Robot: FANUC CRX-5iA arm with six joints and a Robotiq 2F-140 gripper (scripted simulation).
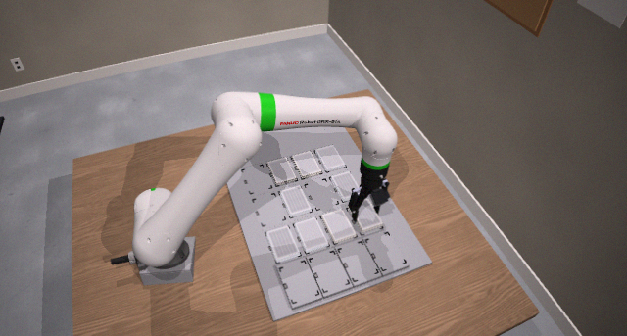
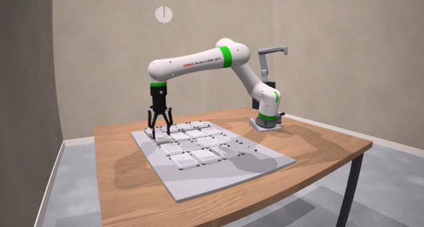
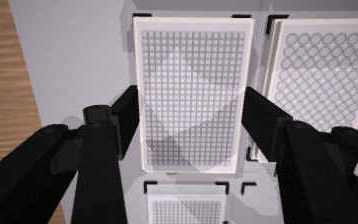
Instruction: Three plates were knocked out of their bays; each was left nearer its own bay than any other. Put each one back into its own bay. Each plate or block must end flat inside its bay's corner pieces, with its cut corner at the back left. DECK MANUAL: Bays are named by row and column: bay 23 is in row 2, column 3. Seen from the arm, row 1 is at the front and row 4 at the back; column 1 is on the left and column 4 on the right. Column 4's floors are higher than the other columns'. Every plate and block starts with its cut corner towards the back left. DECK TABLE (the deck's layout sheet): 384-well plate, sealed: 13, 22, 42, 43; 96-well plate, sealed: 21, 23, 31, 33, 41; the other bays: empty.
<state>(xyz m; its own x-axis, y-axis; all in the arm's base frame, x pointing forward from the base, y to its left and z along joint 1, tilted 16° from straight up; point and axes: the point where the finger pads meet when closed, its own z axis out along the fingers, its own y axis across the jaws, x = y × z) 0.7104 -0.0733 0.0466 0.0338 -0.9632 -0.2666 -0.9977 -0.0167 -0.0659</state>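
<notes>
Right now my hand is 20 mm above the sealed 384-well plate.
</notes>
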